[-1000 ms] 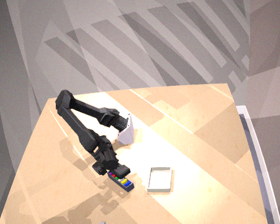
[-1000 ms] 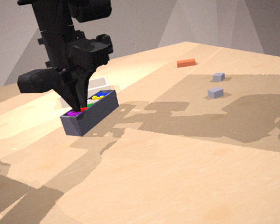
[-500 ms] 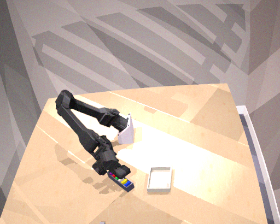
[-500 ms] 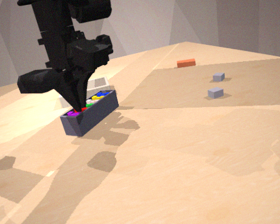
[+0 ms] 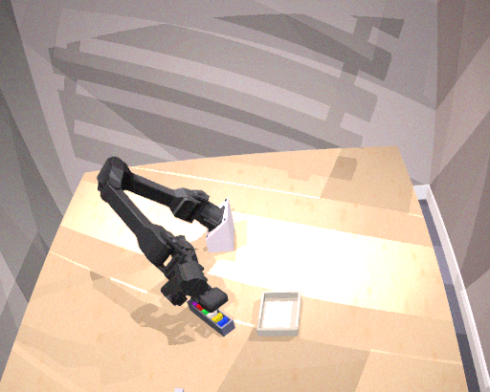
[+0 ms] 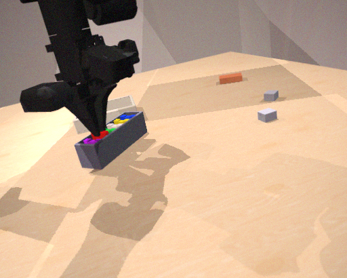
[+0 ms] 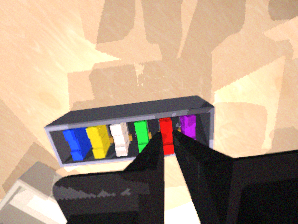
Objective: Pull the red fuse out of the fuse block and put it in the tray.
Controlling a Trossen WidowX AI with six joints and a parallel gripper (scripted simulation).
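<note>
The white tray is 20 cm to the left of my gripper tip and 4 cm below it. Also, from my gripper tip: red fuse: 1 cm below.
</note>
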